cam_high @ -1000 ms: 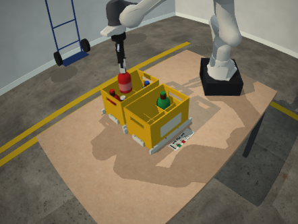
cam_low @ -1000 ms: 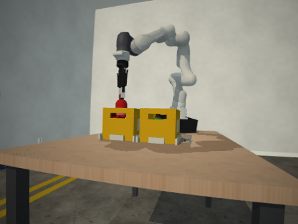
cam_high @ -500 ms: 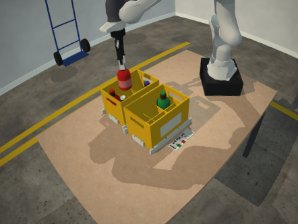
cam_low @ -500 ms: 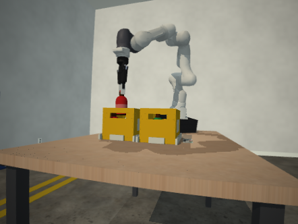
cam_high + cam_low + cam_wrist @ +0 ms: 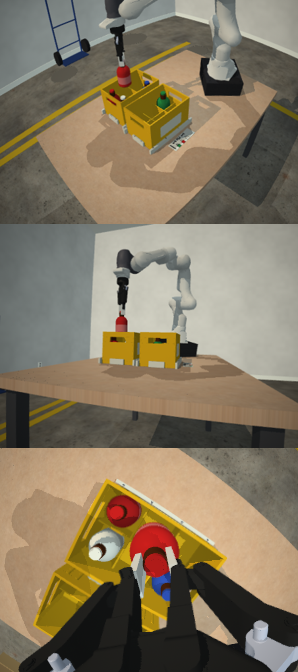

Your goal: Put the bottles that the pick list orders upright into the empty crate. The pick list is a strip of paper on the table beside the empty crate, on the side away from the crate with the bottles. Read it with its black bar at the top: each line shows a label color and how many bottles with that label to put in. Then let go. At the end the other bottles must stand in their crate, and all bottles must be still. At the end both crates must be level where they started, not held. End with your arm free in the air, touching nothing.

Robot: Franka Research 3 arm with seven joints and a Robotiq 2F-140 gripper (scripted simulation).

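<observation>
Right now the red-label bottle is 80 mm below my hand. From my hand the other things lie so: white-capped bottle 80 mm ahead, 100 mm to the left, 230 mm below; then blue-label bottle 100 mm behind, 70 mm to the left, 230 mm below; then green bottle 100 mm behind, 210 mm to the left, 230 mm below.
</observation>
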